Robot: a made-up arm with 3 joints. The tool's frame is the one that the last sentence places. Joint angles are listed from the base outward.
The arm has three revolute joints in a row. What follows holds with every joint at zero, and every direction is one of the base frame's. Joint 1 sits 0.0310 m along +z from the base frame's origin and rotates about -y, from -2.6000 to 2.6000 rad. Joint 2 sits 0.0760 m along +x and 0.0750 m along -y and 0.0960 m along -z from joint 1 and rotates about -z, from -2.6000 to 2.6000 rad. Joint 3 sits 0.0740 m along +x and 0.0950 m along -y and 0.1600 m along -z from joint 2 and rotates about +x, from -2.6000 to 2.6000 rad. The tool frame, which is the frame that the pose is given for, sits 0.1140 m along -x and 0.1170 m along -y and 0.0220 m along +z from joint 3; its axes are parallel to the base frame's.
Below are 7 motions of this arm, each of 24 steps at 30 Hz.
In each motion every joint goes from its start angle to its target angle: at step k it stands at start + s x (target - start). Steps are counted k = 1, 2, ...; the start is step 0. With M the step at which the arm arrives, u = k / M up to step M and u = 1 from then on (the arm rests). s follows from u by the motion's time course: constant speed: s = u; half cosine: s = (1 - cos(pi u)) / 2; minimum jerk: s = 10 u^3 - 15 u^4 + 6 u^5.
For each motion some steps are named. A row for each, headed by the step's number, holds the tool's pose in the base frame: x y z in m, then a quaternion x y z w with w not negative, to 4 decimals.
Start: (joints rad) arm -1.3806 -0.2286 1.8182
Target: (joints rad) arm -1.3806 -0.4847 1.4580
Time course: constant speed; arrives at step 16
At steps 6, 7, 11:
6: -0.3545 -0.1861 -0.1097 0.6360 0.5116 -0.3856 0.4303
7: -0.3538 -0.1887 -0.1123 0.6337 0.5198 -0.3750 0.4330
11: -0.3501 -0.1983 -0.1233 0.6245 0.5507 -0.3314 0.4437

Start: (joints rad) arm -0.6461 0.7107 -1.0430
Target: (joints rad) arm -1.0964 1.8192 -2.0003
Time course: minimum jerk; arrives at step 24
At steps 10, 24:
10: -0.1178 -0.0835 -0.0442 -0.6559 0.5617 -0.1588 0.4786
24: -0.1137 -0.0298 -0.0952 0.6632 -0.7397 0.0946 0.0631

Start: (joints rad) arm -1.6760 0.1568 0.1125
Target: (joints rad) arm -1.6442 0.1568 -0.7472
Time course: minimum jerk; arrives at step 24
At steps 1, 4, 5, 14, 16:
1: -0.2462 -0.2799 0.0539 -0.0208 0.7369 -0.0938 0.6691
4: -0.2427 -0.2795 0.0532 -0.0308 0.7379 -0.0827 0.6691
5: -0.2398 -0.2792 0.0526 -0.0391 0.7385 -0.0735 0.6690
14: -0.1853 -0.2573 0.0400 -0.2065 0.7274 0.1118 0.6448
16: -0.1747 -0.2484 0.0369 -0.2443 0.7182 0.1538 0.6331

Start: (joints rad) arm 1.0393 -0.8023 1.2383
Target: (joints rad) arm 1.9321 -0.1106 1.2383
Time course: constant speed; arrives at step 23
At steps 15, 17, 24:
15: 0.3543 -0.2333 0.1405 0.2906 -0.5114 0.5122 0.6259
17: 0.3460 -0.2340 0.1582 0.2905 -0.5496 0.5092 0.5952
24: 0.3174 -0.2325 0.2079 0.2924 -0.6507 0.5023 0.4887

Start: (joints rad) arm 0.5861 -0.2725 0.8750
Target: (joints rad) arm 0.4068 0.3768 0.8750
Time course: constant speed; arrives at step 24
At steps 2, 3, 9, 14, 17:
2: 0.2445 -0.2661 -0.2062 0.3763 -0.2094 0.2134 0.8770
3: 0.2383 -0.2661 -0.2108 0.3810 -0.2119 0.2004 0.8774
9: 0.2005 -0.2630 -0.2365 0.4061 -0.2264 0.1214 0.8770
14: 0.1682 -0.2566 -0.2554 0.4223 -0.2375 0.0542 0.8731
17: 0.1487 -0.2512 -0.2655 0.4300 -0.2438 0.0134 0.8692

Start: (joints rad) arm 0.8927 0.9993 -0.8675
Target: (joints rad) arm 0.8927 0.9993 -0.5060
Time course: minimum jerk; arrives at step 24
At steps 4, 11, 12, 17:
4: 0.0716 -0.1253 -0.1245 -0.1399 -0.1657 -0.5503 0.8063
11: 0.0717 -0.1327 -0.1394 -0.0833 -0.2038 -0.5374 0.8141
12: 0.0719 -0.1341 -0.1424 -0.0718 -0.2113 -0.5345 0.8152
17: 0.0743 -0.1400 -0.1560 -0.0205 -0.2444 -0.5202 0.8181

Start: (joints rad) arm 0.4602 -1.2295 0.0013
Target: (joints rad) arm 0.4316 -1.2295 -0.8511
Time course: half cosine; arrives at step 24
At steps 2, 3, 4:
2: 0.3380 -0.1836 -0.0610 -0.1367 -0.1898 0.5603 0.7945
3: 0.3367 -0.1834 -0.0595 -0.1436 -0.1946 0.5587 0.7933
4: 0.3348 -0.1832 -0.0575 -0.1531 -0.2012 0.5563 0.7916

